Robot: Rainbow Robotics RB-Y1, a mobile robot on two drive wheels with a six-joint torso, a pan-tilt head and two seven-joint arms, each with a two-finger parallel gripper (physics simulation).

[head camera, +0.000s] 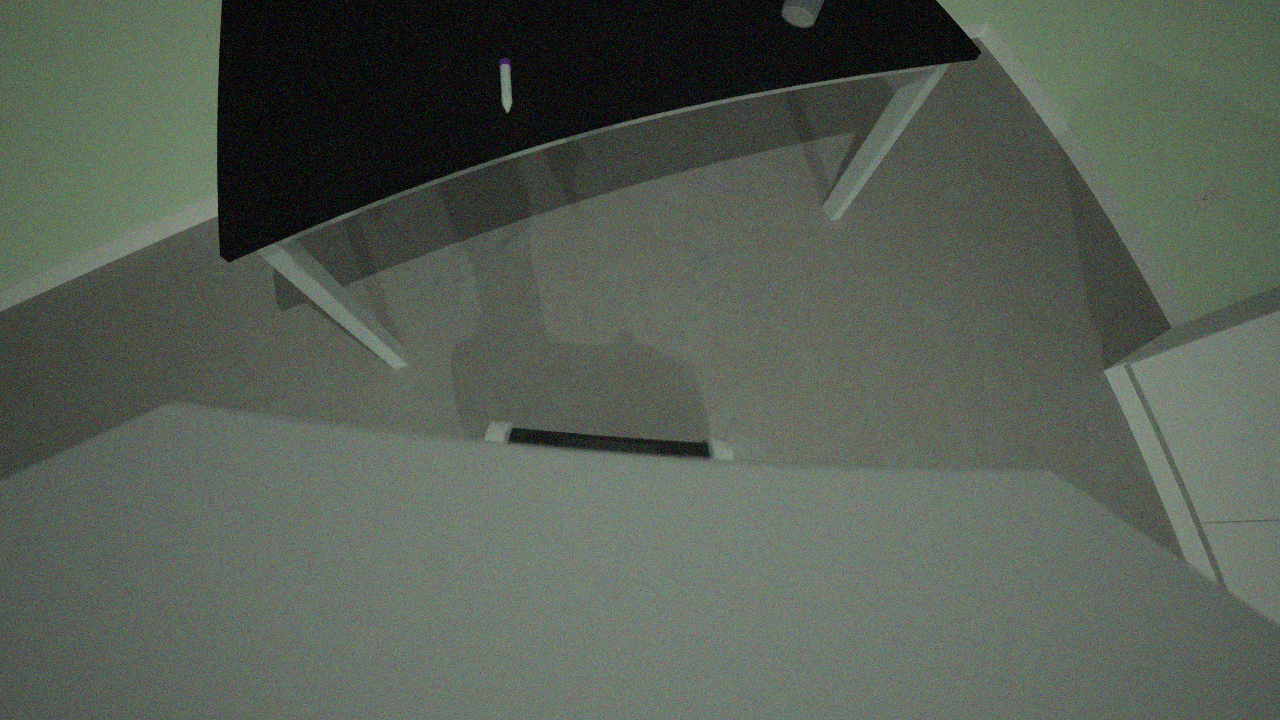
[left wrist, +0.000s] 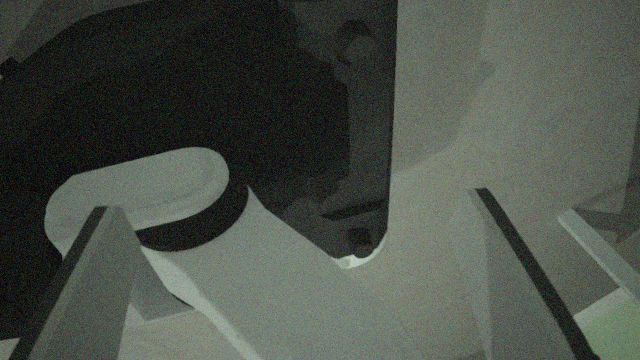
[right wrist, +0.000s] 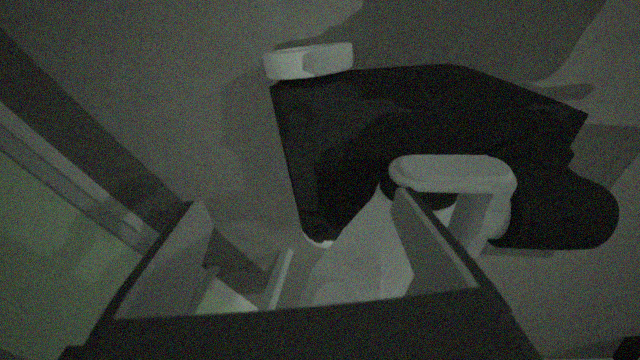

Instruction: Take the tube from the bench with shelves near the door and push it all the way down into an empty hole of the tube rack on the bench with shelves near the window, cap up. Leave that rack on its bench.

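Places are measured from the robot's base along level axes (x right, y down, z ahead), in metres.
Pixels of known places: left gripper, between the fingertips: [left wrist: 294, 218]; right gripper, between the fingertips: [right wrist: 302, 206].
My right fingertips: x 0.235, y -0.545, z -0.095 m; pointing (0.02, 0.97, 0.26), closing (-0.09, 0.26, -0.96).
Ahead of a thing's pixels: the offset from my right fingertips to its top centre. "spot": to the spot under its first point. Level surfaces: height alone.
A white tube {dz +0.617, dx -0.454, dy -0.239 m} [head camera: 506, 86] with a purple cap lies on the black bench top {dy -0.218 m} [head camera: 358, 134] in the head view, left of the middle and near the front edge. Its cap points away from me and its pointed tip towards me. My left gripper [left wrist: 294, 218] is open in the left wrist view, with my own arm and base behind its fingers. My right gripper [right wrist: 302, 206] is open in the right wrist view, with nothing between its fingers. Neither gripper shows in the head view, and both are away from the tube. The tube rack does not show in these views.
A clear glass beaker {spot: dz +0.877, dx +0.053, dy -0.259 m} [head camera: 801, 10] stands on the bench near its right end, cut off by the top of the head view. The bench has pale legs {spot: dz +0.948, dx +0.432, dy +0.136 m} [head camera: 886, 143]. A white cabinet [head camera: 1208, 429] stands at the right. Green walls are behind the bench and at the right.
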